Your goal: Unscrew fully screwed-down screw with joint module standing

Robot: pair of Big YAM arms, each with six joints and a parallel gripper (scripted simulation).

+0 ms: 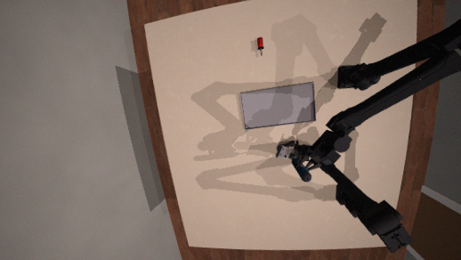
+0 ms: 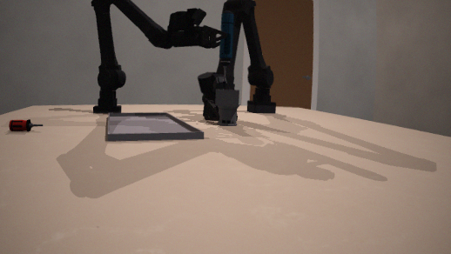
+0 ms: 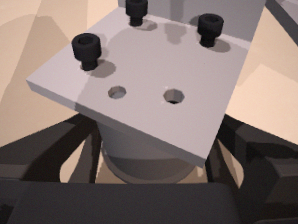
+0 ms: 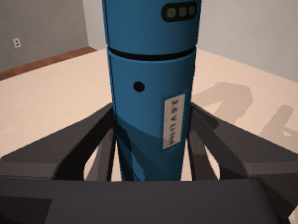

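Now: the grey joint module 1 cm above my left hand. The rest, counted from my left hand: grey bracket 5 cm above; screwdriver bit 3 cm behind, 13 cm above; shallow grey tray 1 cm ahead, 26 cm to the right, 2 cm below.
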